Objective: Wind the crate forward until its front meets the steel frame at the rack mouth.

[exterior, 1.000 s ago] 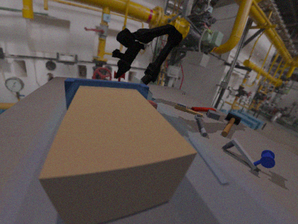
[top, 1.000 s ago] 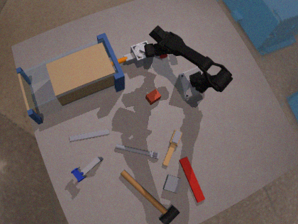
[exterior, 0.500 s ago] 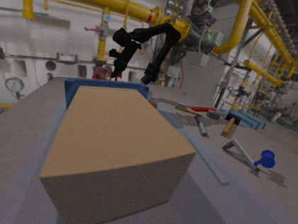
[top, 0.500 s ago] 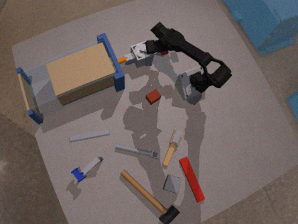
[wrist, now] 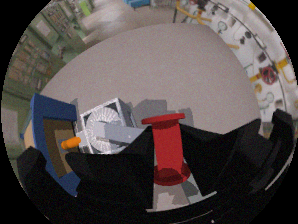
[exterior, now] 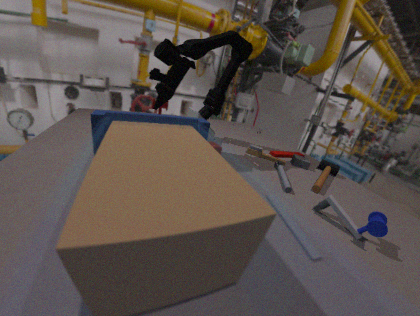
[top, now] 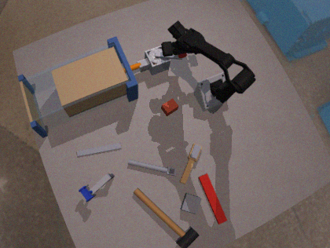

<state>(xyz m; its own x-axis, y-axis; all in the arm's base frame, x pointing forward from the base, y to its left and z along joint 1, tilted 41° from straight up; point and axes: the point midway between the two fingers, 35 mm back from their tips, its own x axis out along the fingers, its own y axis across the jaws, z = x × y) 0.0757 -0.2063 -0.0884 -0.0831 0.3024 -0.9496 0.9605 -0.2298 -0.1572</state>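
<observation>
The grey winch lies 100 mm below my gripper tip, 80 mm ahead of it and 40 mm to the right of it. From my gripper tip the other things lie so: blue steel frame 250 mm ahead, 40 mm to the right, 20 mm below; red knob 20 mm to the left; red-knobbed crank 40 mm ahead, 30 mm below.
</observation>
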